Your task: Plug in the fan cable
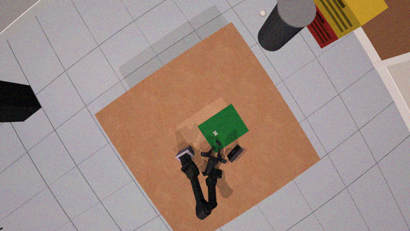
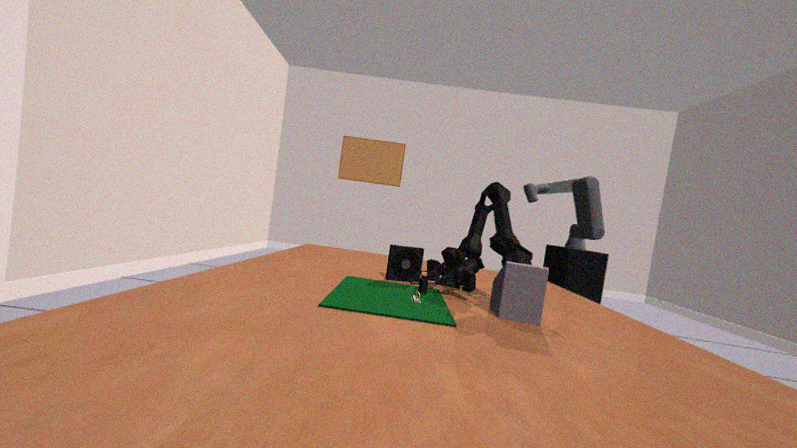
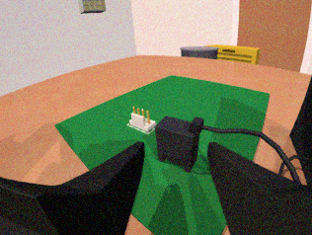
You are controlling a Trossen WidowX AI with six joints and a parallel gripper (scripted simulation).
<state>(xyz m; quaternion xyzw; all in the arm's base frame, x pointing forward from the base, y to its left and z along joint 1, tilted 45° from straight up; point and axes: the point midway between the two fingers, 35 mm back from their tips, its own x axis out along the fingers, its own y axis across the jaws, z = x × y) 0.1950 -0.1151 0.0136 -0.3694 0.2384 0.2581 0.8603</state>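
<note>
Now: gripper tip 2 cm short of the black plug, 2 cm above it and 1 cm to the right of it. The rest, counted from my gripper tip: dark fan: 10 cm to the right, 8 cm ahead, 2 cm above; then white four-pin fan header: 8 cm to the left, 4 cm below, 4 cm ahead; then green board: 11 cm ahead, 8 cm to the left, 5 cm below.
</note>
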